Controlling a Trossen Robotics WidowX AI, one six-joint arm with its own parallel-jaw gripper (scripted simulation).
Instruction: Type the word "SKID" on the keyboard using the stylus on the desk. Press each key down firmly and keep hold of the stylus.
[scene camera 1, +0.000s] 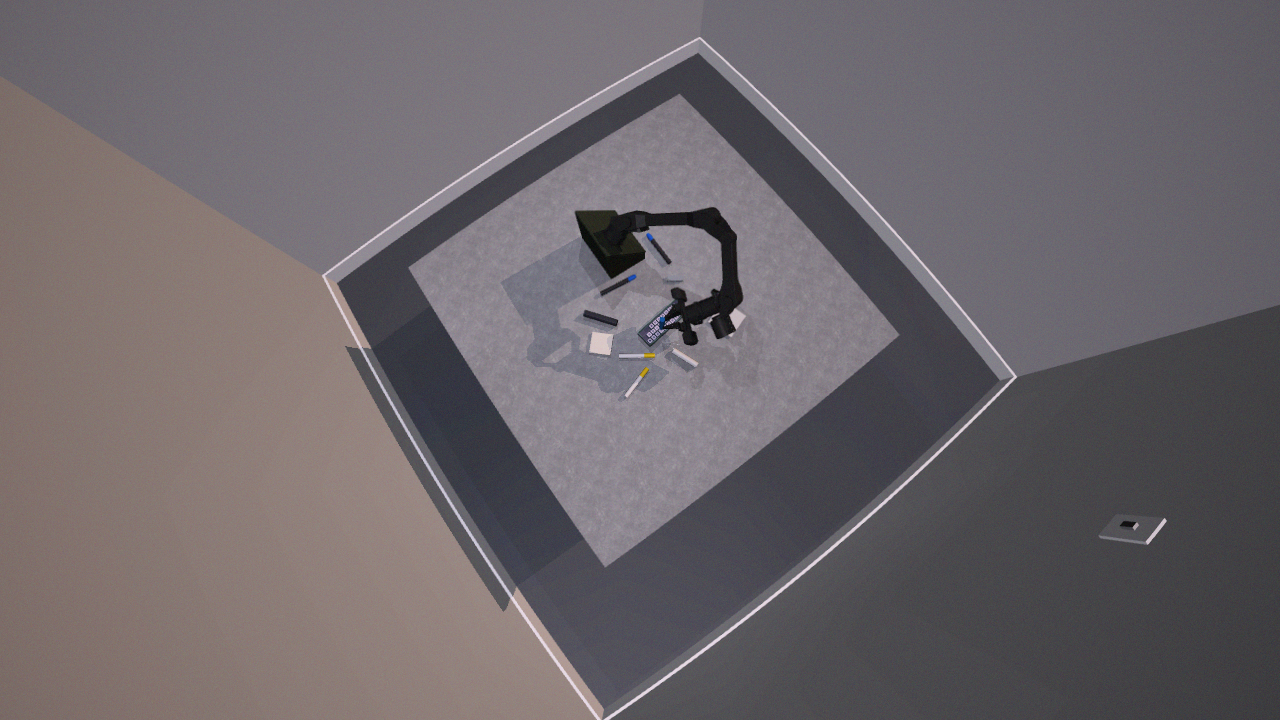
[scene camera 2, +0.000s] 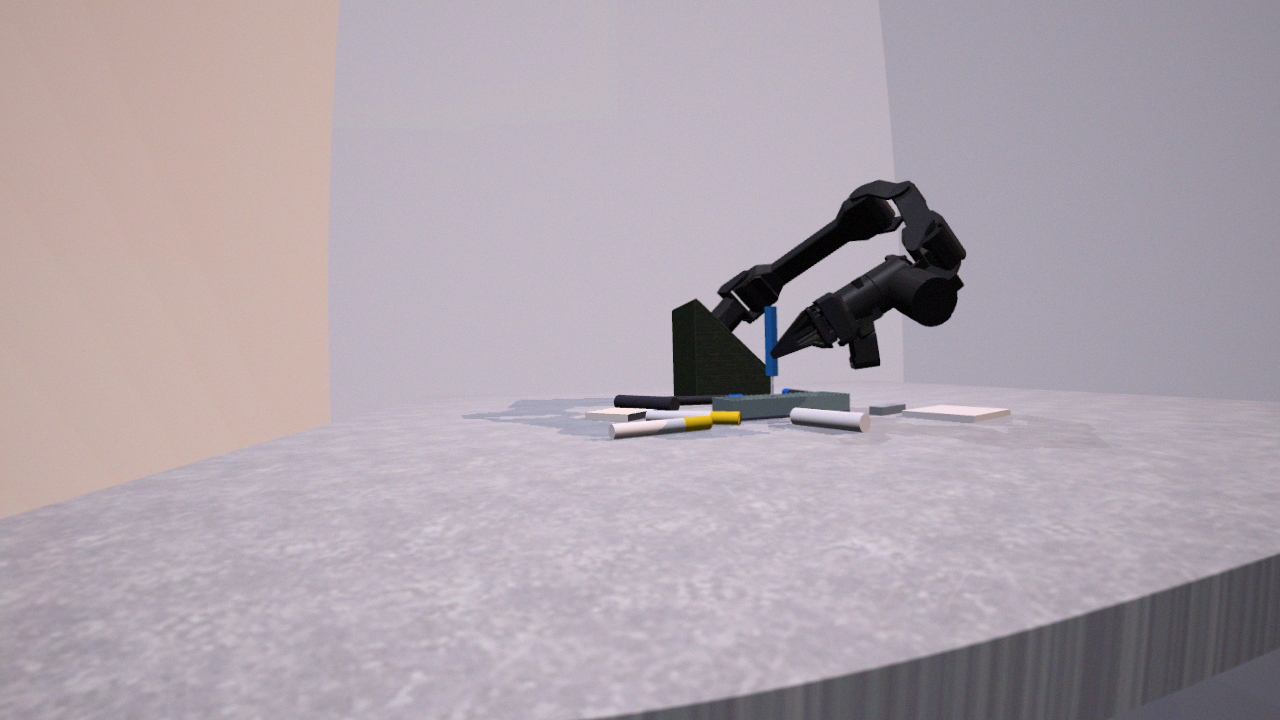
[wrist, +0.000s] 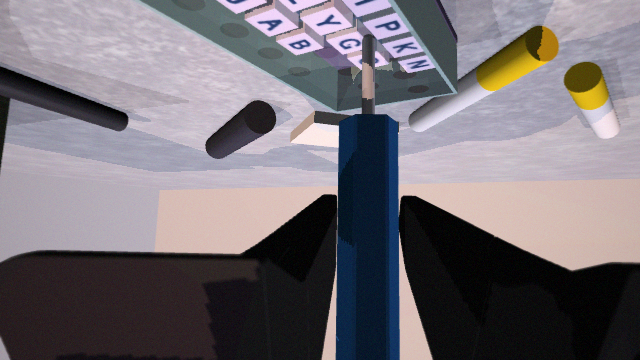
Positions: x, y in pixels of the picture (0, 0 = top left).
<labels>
gripper: scene camera 1; scene camera 2 771, 355; wrist
same spot on gripper: (wrist: 278, 292) = (scene camera 1: 679, 315)
</labels>
